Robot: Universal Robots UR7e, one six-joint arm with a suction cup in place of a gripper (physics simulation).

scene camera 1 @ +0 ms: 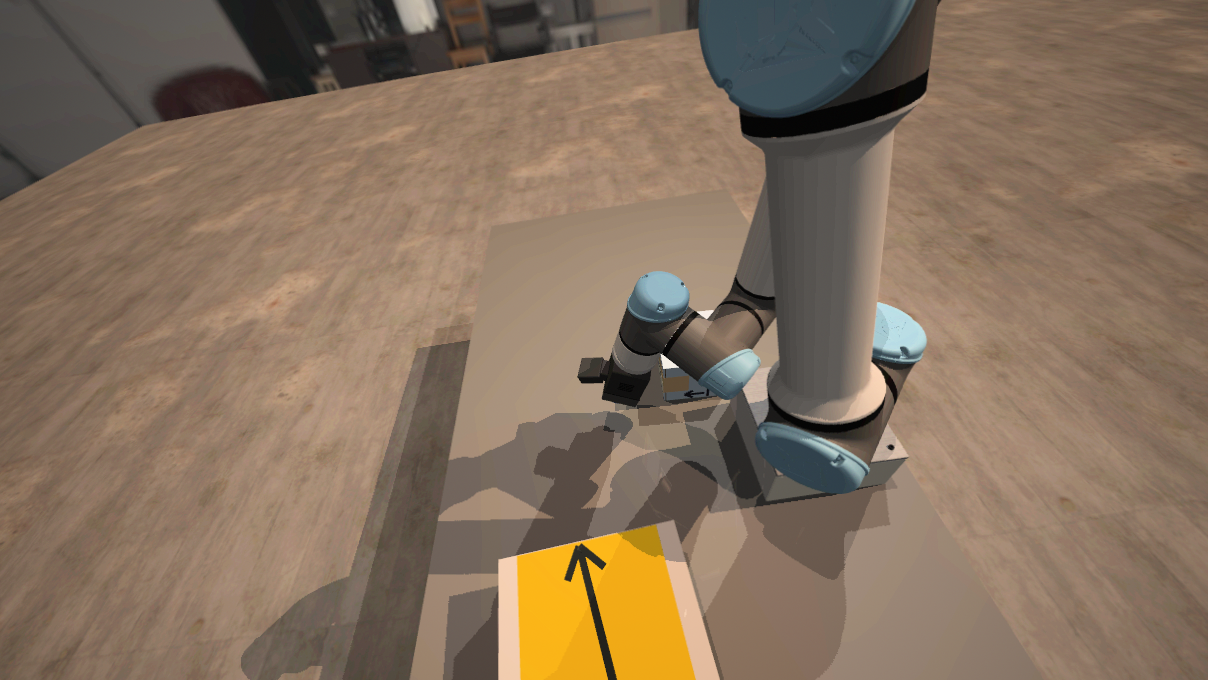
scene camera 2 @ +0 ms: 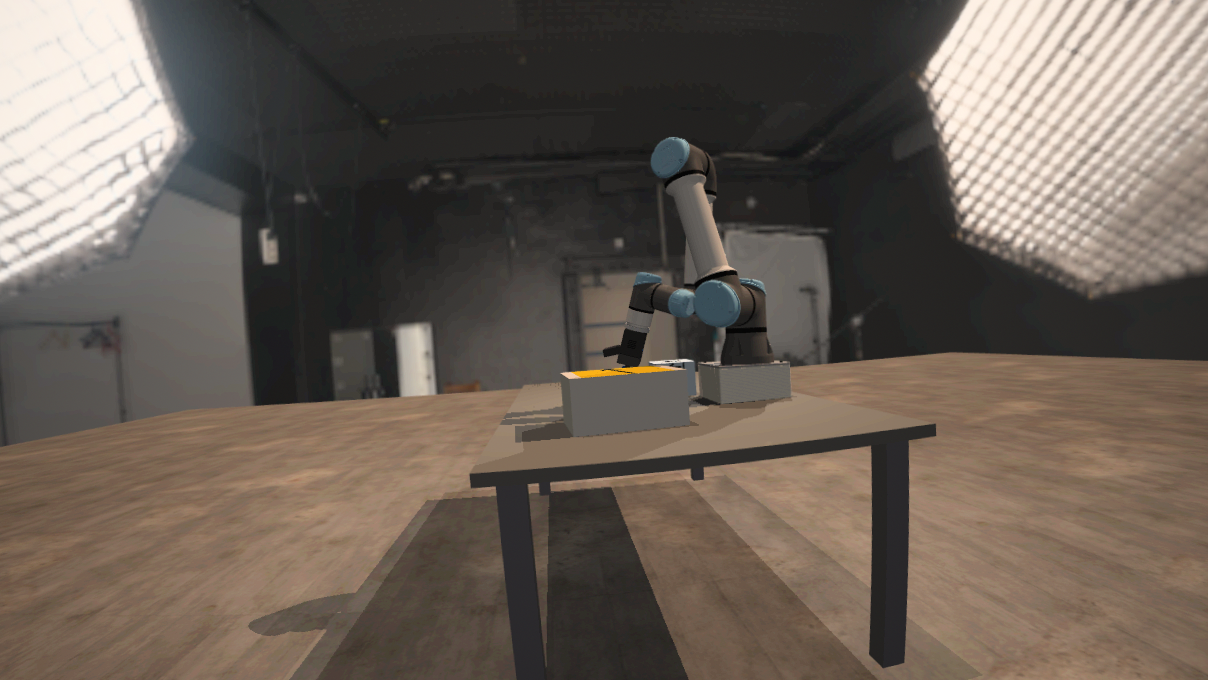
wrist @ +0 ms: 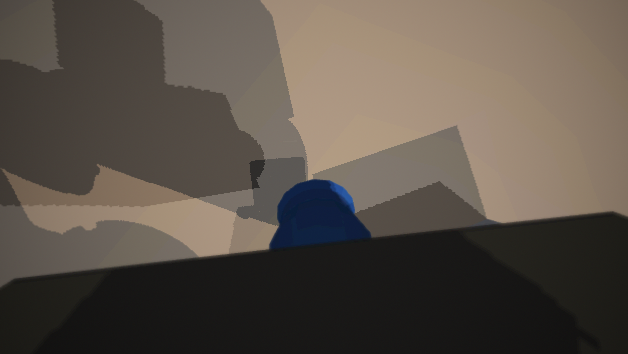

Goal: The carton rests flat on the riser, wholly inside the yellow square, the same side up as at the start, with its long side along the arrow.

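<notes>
The carton (scene camera 1: 678,385) (scene camera 2: 677,364) is a small white box with an orange patch and a black arrow on top. It lies flat on the table beside the robot's base and is mostly hidden behind the wrist joint. The blue suction cup (wrist: 317,211) (scene camera 1: 623,395) (scene camera 2: 628,356) points down just left of the carton, over bare table, and nothing hangs from it. The grey riser (scene camera 2: 624,408) (scene camera 1: 506,621) stands at the near end of the table. The yellow square (scene camera 1: 549,621) (scene camera 2: 620,370) with its black arrow (scene camera 1: 591,601) on top of the riser has nothing on it.
The table (scene camera 1: 549,270) (scene camera 2: 759,431) is grey with dark legs and stands on a wooden floor. The arm's grey base block (scene camera 1: 886,460) (scene camera 2: 743,382) sits right of the carton. The arm's thick upright link (scene camera 1: 828,278) rises above it. Shadows of the arm fall between carton and riser.
</notes>
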